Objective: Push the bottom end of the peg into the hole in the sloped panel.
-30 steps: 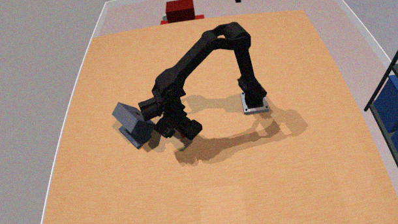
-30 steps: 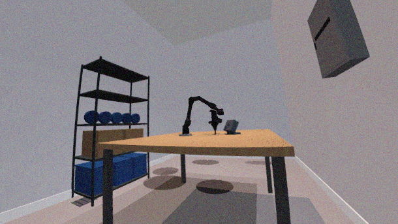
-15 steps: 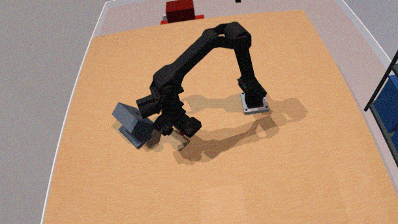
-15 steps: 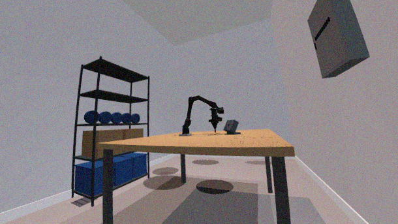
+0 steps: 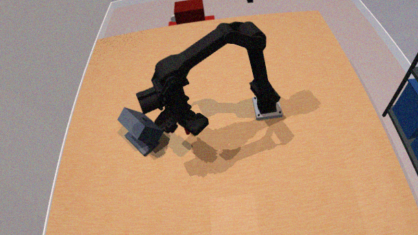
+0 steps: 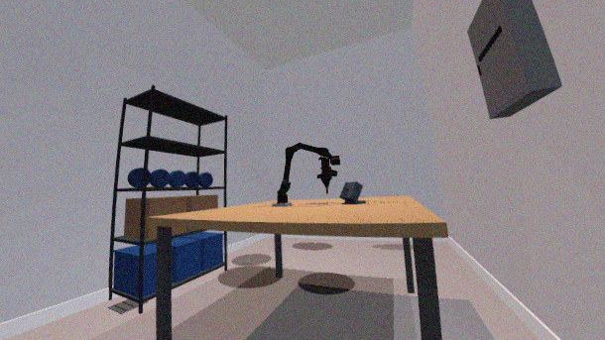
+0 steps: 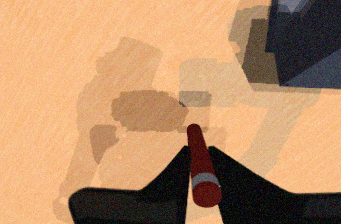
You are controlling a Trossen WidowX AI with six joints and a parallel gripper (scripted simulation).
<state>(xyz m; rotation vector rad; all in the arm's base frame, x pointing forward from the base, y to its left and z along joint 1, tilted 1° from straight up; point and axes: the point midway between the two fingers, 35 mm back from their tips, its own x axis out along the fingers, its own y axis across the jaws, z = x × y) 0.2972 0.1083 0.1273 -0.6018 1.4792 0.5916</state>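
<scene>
The grey-blue sloped panel is 170 mm ahead of my gripper tip, 50 mm to the right of it and 30 mm below it. Also, from my gripper tip: red peg (20 mm above).
</scene>
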